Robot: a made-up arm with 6 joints.
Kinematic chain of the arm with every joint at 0, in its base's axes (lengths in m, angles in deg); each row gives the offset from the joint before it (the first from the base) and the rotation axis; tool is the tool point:
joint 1: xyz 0 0 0.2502 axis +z
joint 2: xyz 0 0 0 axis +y
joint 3: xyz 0 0 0.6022 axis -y
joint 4: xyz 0 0 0 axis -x
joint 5: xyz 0.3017 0 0 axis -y
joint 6: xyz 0 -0.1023 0 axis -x
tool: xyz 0 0 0
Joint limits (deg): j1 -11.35..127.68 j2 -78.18..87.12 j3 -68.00..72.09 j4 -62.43..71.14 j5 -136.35..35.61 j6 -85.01..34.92
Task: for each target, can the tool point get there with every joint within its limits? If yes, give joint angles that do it. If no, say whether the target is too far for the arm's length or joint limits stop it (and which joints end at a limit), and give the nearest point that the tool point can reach.
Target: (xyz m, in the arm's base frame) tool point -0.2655 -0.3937 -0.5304
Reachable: no: joint limits stop it (at a limit: joint 2, joint 3, joint 4) | nearest point -0.1568 -0.2325 0.3376 | short by 0.890 m
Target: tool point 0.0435 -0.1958 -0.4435
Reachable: no: joint limits stop it (at a limit: joint 1, joint 2) | nearest point 0.3985 -0.1455 0.0271 | short by 0.592 m
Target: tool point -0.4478 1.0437 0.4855
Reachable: no: too far | nearest point -0.3551 0.8276 0.4368 | short by 0.240 m
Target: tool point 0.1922 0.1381 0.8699
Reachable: yes | joints 58.88 -8.22 -11.72 24.37 18.39 7.98
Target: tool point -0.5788 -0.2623 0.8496
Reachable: yes | joints 15.12 -57.70 56.04 -2.04 -69.86 -7.14
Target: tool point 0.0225 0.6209 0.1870
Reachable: yes | joints 96.26 66.90 -2.47 -28.33 -87.78 -65.35
